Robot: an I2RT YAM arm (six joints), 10 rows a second.
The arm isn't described. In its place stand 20 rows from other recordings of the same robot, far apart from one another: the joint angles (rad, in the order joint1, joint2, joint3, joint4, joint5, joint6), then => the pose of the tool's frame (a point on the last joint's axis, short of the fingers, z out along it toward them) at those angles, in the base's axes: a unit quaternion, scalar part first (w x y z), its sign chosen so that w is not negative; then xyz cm.
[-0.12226, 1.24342, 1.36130, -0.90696, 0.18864, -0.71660] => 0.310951 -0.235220 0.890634 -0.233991 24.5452 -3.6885 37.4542
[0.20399, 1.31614, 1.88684, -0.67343, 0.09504, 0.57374] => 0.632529 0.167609 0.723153 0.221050 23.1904 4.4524 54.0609
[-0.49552, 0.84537, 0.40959, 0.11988, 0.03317, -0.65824] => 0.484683 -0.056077 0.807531 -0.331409 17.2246 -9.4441 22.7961
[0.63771, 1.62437, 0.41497, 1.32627, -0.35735, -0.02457] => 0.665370 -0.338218 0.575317 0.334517 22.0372 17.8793 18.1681
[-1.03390, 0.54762, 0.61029, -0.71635, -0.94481, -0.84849] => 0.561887 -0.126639 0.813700 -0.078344 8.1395 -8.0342 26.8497
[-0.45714, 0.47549, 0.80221, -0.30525, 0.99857, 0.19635] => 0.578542 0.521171 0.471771 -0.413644 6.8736 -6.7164 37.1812
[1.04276, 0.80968, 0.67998, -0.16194, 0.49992, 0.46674] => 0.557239 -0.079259 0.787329 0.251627 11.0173 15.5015 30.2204
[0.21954, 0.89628, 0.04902, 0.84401, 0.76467, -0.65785] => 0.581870 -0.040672 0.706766 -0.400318 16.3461 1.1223 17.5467
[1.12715, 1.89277, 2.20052, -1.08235, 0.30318, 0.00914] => 0.397916 -0.433633 0.803572 0.088866 17.9587 35.3124 41.9808
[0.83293, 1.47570, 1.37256, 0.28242, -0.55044, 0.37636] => 0.508695 -0.342778 0.553635 0.563224 21.9972 26.9626 42.9371
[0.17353, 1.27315, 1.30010, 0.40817, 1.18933, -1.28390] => 0.434638 0.055703 0.646866 -0.624141 26.6716 1.3209 46.9251
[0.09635, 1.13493, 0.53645, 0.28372, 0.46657, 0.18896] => 0.592416 0.172121 0.780143 -0.103896 24.5759 0.7664 23.1608
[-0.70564, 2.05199, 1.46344, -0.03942, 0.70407, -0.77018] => 0.108739 0.129530 0.840906 -0.514076 33.6055 -31.6585 20.1998
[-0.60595, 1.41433, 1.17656, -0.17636, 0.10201, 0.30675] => 0.533458 0.393547 0.738425 -0.123580 27.0222 -19.1649 33.0854
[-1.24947, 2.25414, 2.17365, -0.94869, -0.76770, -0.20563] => 0.425217 0.358576 0.824432 0.104522 17.7287 -45.4333 27.2974
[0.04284, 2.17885, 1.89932, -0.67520, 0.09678, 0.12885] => 0.305667 0.055572 0.950306 -0.019960 48.5794 1.7381 23.0942
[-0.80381, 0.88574, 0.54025, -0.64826, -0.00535, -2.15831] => 0.028053 -0.601341 0.746607 -0.283161 11.3668 -11.7658 19.9570
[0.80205, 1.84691, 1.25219, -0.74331, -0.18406, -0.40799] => 0.095524 -0.571317 0.807400 0.112148 24.1197 25.8739 17.3873
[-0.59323, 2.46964, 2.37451, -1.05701, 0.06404, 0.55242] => 0.207014 0.535496 0.818001 -0.035547 43.0480 -29.2996 21.4235
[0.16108, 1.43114, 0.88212, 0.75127, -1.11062, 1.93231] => 0.040987 0.157382 0.656221 0.736834 30.2385 8.1449 31.6300
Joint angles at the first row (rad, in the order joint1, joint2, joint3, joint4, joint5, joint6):
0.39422, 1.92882, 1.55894, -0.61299, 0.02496, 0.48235
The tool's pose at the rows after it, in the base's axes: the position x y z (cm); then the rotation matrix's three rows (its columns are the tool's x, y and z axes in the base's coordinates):
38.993 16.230 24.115; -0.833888 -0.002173 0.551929; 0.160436 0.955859 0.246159; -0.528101 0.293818 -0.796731
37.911 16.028 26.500; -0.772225 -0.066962 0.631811; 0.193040 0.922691 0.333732; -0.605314 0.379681 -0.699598
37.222 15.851 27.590; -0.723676 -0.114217 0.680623; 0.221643 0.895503 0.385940; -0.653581 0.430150 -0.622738
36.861 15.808 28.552; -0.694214 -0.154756 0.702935; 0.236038 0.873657 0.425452; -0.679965 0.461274 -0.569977
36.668 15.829 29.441; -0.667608 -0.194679 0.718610; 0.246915 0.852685 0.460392; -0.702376 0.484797 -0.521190
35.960 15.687 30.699; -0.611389 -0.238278 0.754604; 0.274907 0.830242 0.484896; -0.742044 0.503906 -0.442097
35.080 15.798 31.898; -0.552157 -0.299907 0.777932; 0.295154 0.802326 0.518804; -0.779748 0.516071 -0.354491
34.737 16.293 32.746; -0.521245 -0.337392 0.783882; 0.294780 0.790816 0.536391; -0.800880 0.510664 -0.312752
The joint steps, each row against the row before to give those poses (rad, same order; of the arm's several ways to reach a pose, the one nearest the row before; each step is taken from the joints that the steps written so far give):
-0.00115, -0.02511, -0.03271, 0.06844, -0.04094, 0.00429
0.00126, -0.09262, -0.06706, 0.11954, -0.04945, 0.00938
-0.00009, -0.05530, -0.05732, 0.10310, -0.02962, 0.01011
-0.00001, -0.03036, -0.02001, 0.05372, -0.02808, 0.00398
0.00000, -0.02023, -0.00873, 0.04512, -0.02649, 0.00184
0.00304, -0.04616, -0.03611, 0.08113, -0.00619, 0.00710
0.01033, -0.04516, -0.03888, 0.08986, -0.01291, 0.00098
0.01545, -0.01127, 0.00363, 0.03014, 0.00064, -0.00830

